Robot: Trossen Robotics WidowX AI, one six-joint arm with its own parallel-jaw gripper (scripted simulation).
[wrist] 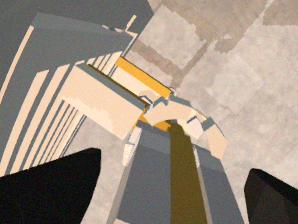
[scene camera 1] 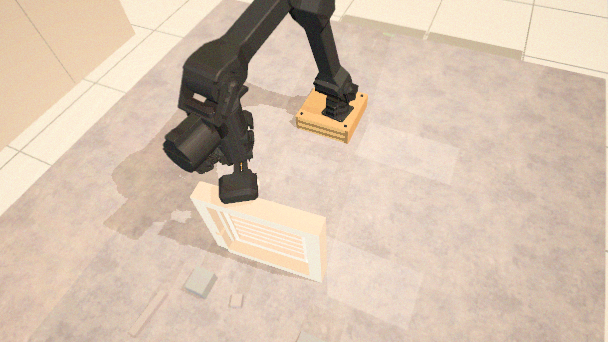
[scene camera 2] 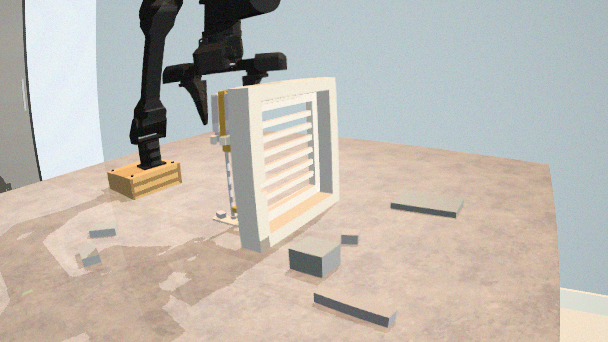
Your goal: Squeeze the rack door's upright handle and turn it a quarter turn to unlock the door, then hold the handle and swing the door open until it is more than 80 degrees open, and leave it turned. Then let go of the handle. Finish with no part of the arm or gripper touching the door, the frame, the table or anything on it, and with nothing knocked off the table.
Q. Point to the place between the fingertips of the gripper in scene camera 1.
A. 246, 180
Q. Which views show the gripper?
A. The wrist view, scene camera 1 and scene camera 2: all of them.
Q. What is the gripper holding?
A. Nothing.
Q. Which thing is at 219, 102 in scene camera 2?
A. An upright handle.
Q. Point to a flat slab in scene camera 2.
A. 413, 201
